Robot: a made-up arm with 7 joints. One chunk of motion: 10 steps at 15 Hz.
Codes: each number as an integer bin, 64 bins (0 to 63) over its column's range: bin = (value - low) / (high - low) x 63, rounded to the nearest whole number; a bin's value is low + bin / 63 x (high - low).
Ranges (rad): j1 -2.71..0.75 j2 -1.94..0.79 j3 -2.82..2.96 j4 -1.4..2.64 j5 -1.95..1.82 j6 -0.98..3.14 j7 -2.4..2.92
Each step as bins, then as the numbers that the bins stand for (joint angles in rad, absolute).
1 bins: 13 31 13 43 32 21 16
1 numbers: -1.9960 -0.5967 -1.6273 1.3575 -0.0351 0.3933 -1.0489
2 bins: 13 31 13 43 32 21 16
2 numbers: -1.9960 -0.5967 -1.6273 1.3575 -0.0351 0.3933 -1.0489
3 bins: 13 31 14 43 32 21 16
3 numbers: -1.9960 -0.5967 -1.5356 1.3575 -0.0351 0.3933 -1.0489
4 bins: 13 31 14 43 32 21 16
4 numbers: -1.9960 -0.5967 -1.5356 1.3575 -0.0351 0.3933 -1.0489
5 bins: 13 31 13 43 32 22 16
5 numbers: -1.9960 -0.5967 -1.6273 1.3575 -0.0351 0.4587 -1.0489
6 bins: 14 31 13 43 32 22 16
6 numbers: -1.9411 -0.5967 -1.6273 1.3575 -0.0351 0.4587 -1.0489
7 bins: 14 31 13 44 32 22 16
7 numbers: -1.9411 -0.5967 -1.6273 1.4216 -0.0351 0.4587 -1.0489
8 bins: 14 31 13 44 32 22 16
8 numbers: -1.9411 -0.5967 -1.6273 1.4216 -0.0351 0.4587 -1.0489
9 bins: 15 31 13 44 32 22 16
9 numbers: -1.8862 -0.5967 -1.6273 1.4216 -0.0351 0.4587 -1.0489
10 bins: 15 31 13 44 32 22 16
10 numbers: -1.8862 -0.5967 -1.6273 1.4216 -0.0351 0.4587 -1.0489
